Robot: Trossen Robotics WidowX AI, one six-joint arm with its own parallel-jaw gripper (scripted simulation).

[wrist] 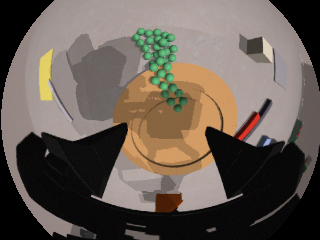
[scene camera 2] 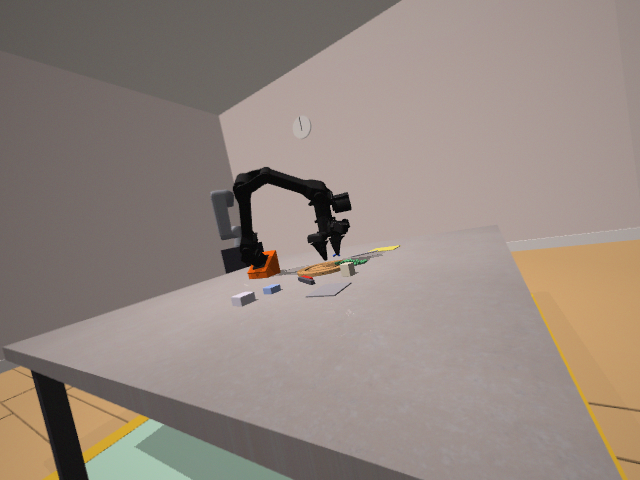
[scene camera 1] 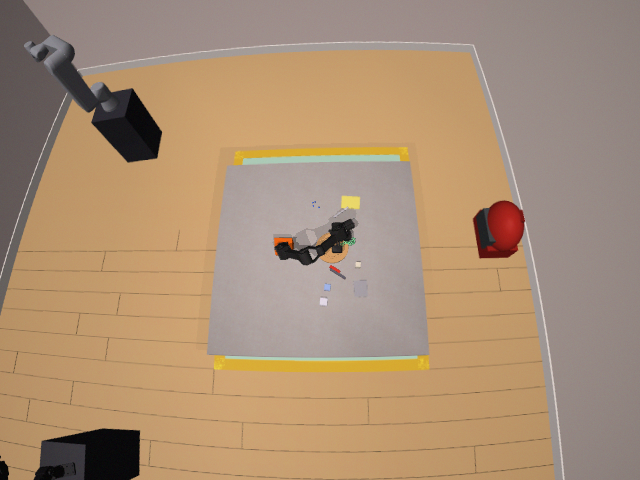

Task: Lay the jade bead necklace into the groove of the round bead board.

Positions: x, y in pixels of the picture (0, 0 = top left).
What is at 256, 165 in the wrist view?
My gripper.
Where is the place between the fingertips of my gripper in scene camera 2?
332, 257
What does my gripper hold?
Nothing.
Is my gripper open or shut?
Open.
